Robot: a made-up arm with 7 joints. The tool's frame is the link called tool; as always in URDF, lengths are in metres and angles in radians.
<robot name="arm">
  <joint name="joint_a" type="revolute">
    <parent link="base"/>
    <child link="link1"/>
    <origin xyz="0 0 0" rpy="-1.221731 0 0"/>
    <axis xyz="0 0 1"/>
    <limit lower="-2.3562" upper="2.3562" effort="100" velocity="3.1"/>
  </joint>
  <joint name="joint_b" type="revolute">
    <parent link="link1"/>
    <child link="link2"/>
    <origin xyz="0 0 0" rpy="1.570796 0 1.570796"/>
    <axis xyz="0 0 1"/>
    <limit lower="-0.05" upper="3.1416" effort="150" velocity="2.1"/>
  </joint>
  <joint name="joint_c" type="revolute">
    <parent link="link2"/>
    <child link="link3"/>
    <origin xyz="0 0 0" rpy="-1.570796 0 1.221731"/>
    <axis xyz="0 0 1"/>
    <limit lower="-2.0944" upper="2.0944" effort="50" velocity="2"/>
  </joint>
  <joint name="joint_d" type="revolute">
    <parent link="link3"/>
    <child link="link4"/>
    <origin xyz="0 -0.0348 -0.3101" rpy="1.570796 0 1.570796"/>
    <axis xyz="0 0 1"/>
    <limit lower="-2.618" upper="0.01" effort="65" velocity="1.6"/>
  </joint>
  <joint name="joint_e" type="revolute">
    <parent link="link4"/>
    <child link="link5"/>
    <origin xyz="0.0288 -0.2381 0" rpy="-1.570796 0 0"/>
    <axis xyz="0 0 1"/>
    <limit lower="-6.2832" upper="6.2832" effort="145" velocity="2"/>
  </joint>
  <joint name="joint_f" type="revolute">
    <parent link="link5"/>
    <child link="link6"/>
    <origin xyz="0 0 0" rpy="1.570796 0 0"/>
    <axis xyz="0 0 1"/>
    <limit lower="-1.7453" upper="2.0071" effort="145" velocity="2.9"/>
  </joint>
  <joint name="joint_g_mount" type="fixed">
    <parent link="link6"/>
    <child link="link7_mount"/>
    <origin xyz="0 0 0"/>
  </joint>
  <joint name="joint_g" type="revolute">
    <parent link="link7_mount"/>
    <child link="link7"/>
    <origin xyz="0 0 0" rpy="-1.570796 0 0"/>
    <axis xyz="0 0 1"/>
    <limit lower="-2.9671" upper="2.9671" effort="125" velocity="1.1"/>
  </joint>
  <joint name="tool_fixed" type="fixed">
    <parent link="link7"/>
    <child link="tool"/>
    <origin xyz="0 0 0" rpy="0 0 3.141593"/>
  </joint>
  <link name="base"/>
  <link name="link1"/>
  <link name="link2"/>
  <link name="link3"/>
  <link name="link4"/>
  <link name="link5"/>
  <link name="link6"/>
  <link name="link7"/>
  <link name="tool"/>
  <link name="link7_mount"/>
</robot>
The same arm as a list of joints. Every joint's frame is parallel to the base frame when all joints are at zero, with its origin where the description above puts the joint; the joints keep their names.
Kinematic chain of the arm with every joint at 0, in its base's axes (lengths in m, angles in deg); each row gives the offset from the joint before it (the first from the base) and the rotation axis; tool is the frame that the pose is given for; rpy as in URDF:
joint_a: xyz 0 0 0 axis 0 0.9397 0.342
joint_b: xyz 0 0 0 axis +x
joint_c: xyz 0 0 0 axis +z
joint_d: xyz 0.0348 0 -0.3101 axis +y
joint_e: xyz -0.0288 0 -0.2381 axis +z
joint_f: xyz 0 0 0 axis +y
joint_g: xyz 0 0 0 axis +z
tool: xyz 0 0 0 rpy 0 0 0
Joint limits (deg, base to tool): -135..135 -2.86..180 -120..120 -150..0.57 -360..360 -100..115 -170..170

